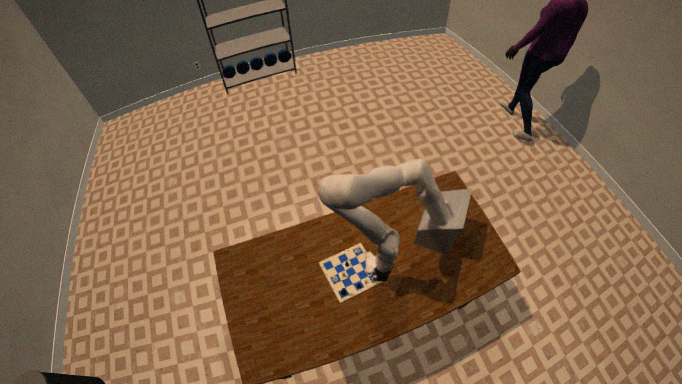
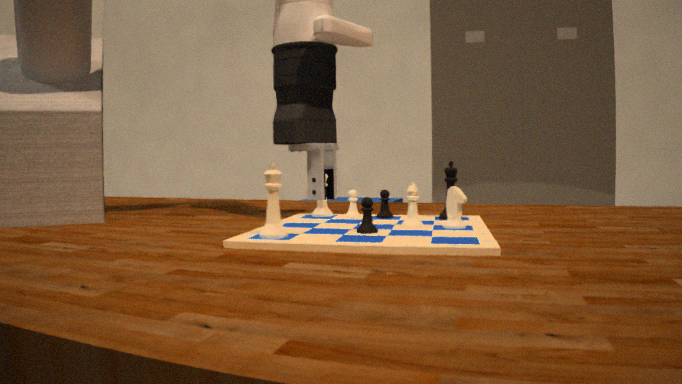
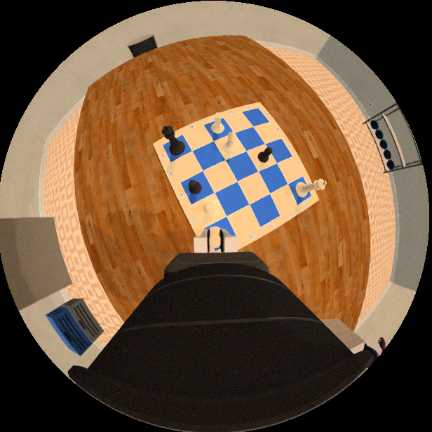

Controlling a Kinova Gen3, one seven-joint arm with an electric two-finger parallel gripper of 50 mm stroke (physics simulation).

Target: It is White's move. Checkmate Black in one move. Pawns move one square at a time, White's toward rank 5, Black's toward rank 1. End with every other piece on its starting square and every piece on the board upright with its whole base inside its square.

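Where they show: gripper, fingertip midpoint: (image 1: 374, 278) (image 2: 322, 199); arm's base, link origin: (image 1: 443, 217) (image 2: 56, 68).
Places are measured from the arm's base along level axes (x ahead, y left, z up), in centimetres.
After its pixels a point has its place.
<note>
My gripper (image 2: 324, 194) {x 35.3, y 7.3, z -17.6 cm} (image 3: 214, 237) points down at a corner square of the blue and cream board (image 1: 348, 282) {x 46.4, y 3.8, z -19.6 cm} (image 2: 360, 248) {x 44.8, y -11.4, z -19.8 cm} (image 3: 256, 185). It is shut on the white queen (image 2: 322, 209) {x 35.6, y 6.6, z -18.8 cm}, whose base looks level with the board; the fingers hide part of it. The white pawn (image 2: 353, 204) {x 39.4, y 6.2, z -18.1 cm} (image 3: 209, 207) stands beside it, then a black pawn (image 2: 384, 205) {x 42.8, y 6.9, z -18.2 cm} (image 3: 194, 187). The black king (image 2: 451, 176) {x 50.3, y 7.1, z -14.9 cm} (image 3: 176, 146) stands on another corner, near the white knight (image 2: 455, 207) {x 51.2, y -0.3, z -17.6 cm} (image 3: 217, 126) and white bishop (image 2: 412, 205) {x 47.1, y -0.5, z -17.5 cm} (image 3: 230, 144).
The white king (image 2: 273, 200) {x 36.7, y -9.4, z -16.5 cm} (image 3: 302, 189) stands upright on a corner square. Another black pawn (image 2: 367, 217) {x 43.8, y -4.9, z -18.2 cm} (image 3: 265, 154) stands inside the board. The arm's grey base block (image 1: 442, 230) {x 3.5, y 5.1, z -0.3 cm} is on the wooden table (image 1: 280, 310) {x 79.4, y 5.2, z -20.2 cm}. A person (image 1: 557, 35) is beyond the table.
</note>
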